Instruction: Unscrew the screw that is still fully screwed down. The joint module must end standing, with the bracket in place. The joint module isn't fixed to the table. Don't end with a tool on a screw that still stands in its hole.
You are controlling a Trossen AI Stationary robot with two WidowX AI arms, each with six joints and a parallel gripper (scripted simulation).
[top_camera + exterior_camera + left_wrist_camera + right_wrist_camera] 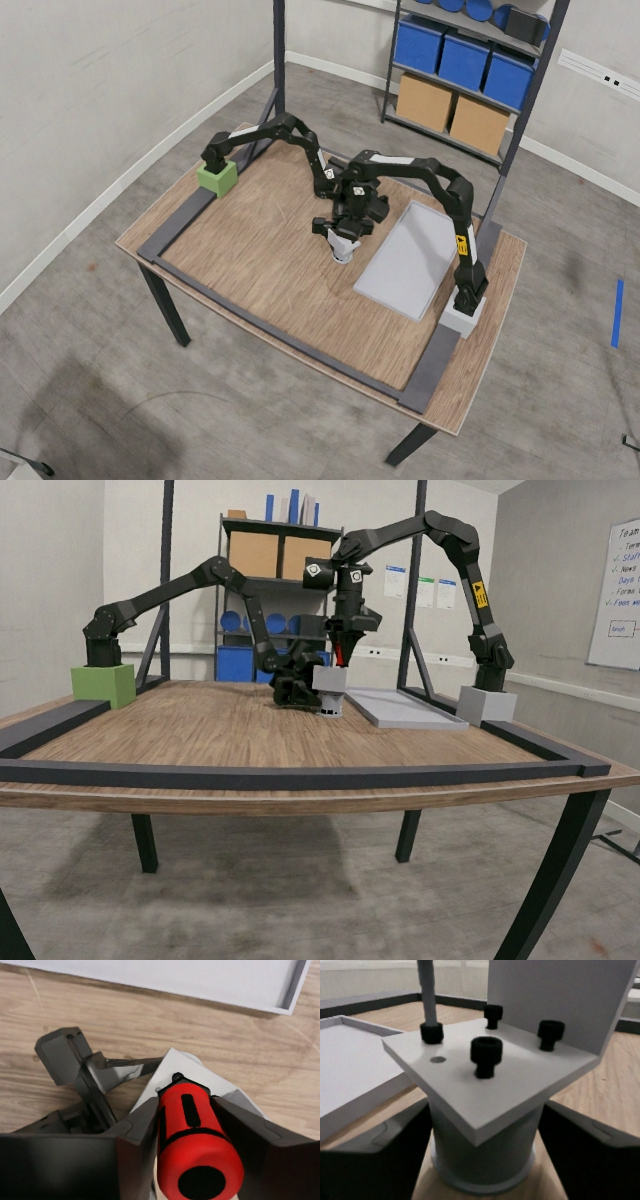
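Note:
My left hand is 30 mm above the red screwdriver. From my left hand the other things lie so: grey joint module: 120 mm below, 20 mm to the right, 10 mm ahead; then grey bracket: 80 mm below, 20 mm to the right, 10 mm ahead; then shallow grey tray: 170 mm to the left, 140 mm below, 120 mm behind.
Right now the grey joint module is 20 mm ahead of my right hand and 20 mm to the left of it. The rest, counted from my right hand: grey bracket: 20 mm ahead, 20 mm to the left, 40 mm above; then red screwdriver: 10 mm ahead, 40 mm to the left, 90 mm above; then shallow grey tray: 100 mm behind, 210 mm to the left, 30 mm below.

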